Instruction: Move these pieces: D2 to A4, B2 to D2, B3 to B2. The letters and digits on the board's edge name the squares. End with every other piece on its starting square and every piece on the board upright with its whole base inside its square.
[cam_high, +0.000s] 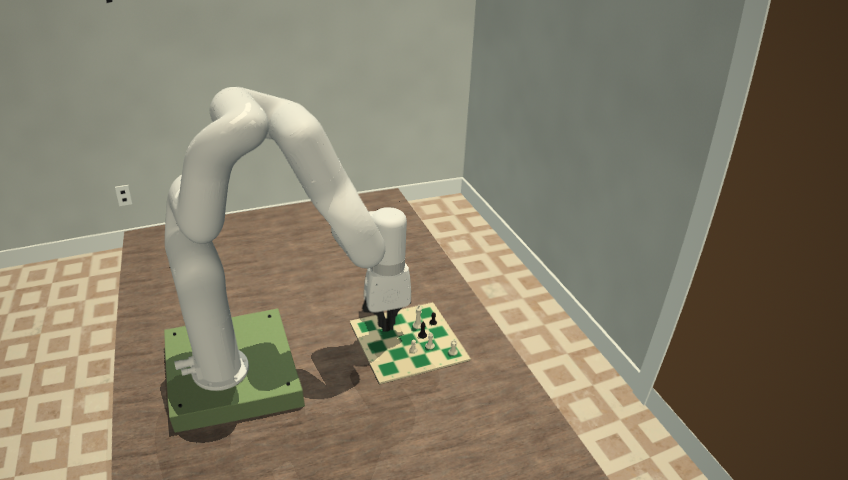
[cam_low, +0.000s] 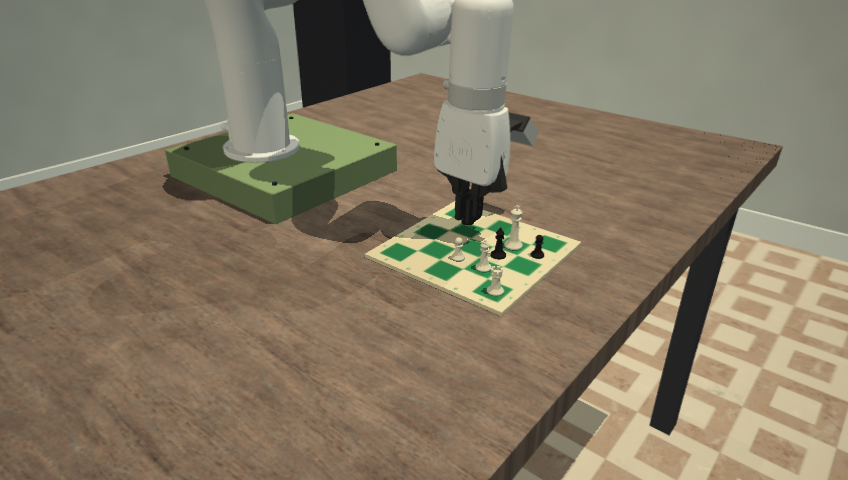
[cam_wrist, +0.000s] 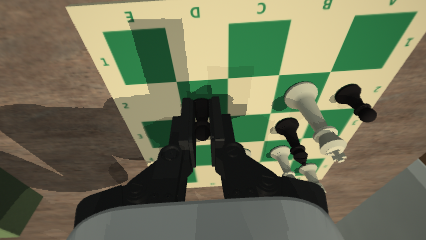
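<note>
My gripper is now 8 cm short of the black bishop, 4 cm to the left of it and 2 cm above it. Round my hand: chessboard 4 cm ahead, 4 cm to the right, 4 cm below; then white pawn 4 cm ahead, 8 cm to the right, 2 cm below; then white king 8 cm ahead, 1 cm below.
</note>
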